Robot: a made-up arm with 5 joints.
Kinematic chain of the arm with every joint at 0, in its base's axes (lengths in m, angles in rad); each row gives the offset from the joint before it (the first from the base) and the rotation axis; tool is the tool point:
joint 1: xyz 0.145 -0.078 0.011 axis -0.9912 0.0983 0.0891
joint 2: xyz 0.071 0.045 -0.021 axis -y
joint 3: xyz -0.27 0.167 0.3 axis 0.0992 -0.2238 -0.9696
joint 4: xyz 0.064 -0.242 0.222 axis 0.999 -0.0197 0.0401
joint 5: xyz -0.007 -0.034 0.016 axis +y
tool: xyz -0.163 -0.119 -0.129
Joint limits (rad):
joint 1: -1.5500..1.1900
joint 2: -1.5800..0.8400
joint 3: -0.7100..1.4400
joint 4: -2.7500..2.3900
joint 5: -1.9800..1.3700
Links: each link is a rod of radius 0.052 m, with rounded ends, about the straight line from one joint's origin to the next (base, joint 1, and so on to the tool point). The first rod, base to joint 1, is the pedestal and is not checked.
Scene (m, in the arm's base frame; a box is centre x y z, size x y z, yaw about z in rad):
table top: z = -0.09
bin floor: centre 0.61 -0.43 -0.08 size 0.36 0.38 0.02 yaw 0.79
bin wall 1: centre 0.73 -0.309 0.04 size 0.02 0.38 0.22 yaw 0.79
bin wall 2: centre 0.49 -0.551 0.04 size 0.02 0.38 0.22 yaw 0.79
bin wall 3: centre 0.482 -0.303 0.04 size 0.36 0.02 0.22 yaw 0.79
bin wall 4: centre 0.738 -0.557 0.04 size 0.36 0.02 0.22 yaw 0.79
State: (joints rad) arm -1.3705 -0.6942 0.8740 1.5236 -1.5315
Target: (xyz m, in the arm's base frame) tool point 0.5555 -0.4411 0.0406
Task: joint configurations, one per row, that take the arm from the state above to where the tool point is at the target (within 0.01 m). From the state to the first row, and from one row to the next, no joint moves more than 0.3 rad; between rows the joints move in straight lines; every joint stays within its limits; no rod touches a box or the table.
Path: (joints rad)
1: -1.2243 -0.8098 0.9535 1.3093 -1.5756
2: -1.0780 -0.9254 1.0329 1.0950 -1.6197
3: -0.9318 -1.0409 1.1124 0.8806 -1.6638
4: -0.6968 -1.3105 1.0149 0.6474 -1.8219
5: -0.4618 -1.5800 0.9174 0.4142 -1.9800
6: -0.6598 -1.5800 0.7717 0.4575 -1.9800
7: -0.8579 -1.5800 0.6260 0.5008 -1.9800

